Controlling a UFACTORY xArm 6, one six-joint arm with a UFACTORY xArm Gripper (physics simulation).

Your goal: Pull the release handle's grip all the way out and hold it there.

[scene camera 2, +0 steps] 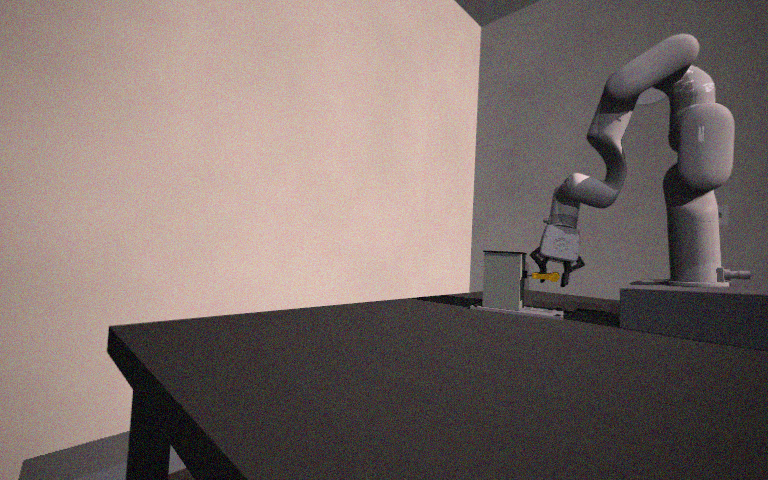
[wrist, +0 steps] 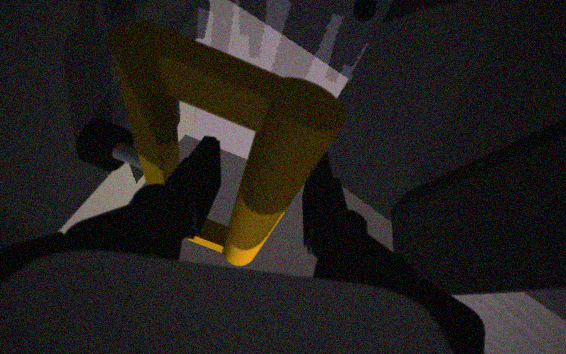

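The release handle's yellow grip (scene camera 2: 545, 276) (wrist: 280, 160) is a closed loop standing out from the side of a pale upright housing (scene camera 2: 502, 281). A thin metal rod (wrist: 125, 153) joins its near side to a dark round collar (wrist: 100, 145) in the wrist view. My gripper (scene camera 2: 553, 281) (wrist: 264, 167) is partly open, with nothing clamped. In the wrist view its left finger reaches into the loop's opening and its right finger is outside, so the grip's outer bar lies between them. Whether either finger touches the bar cannot be told.
The housing stands on a light base plate (scene camera 2: 544, 312) at the far side of the dark table (scene camera 2: 396, 384). The arm's grey pedestal (scene camera 2: 690, 314) is to the right. A pale wall (scene camera 2: 254, 169) rises behind the table at the left.
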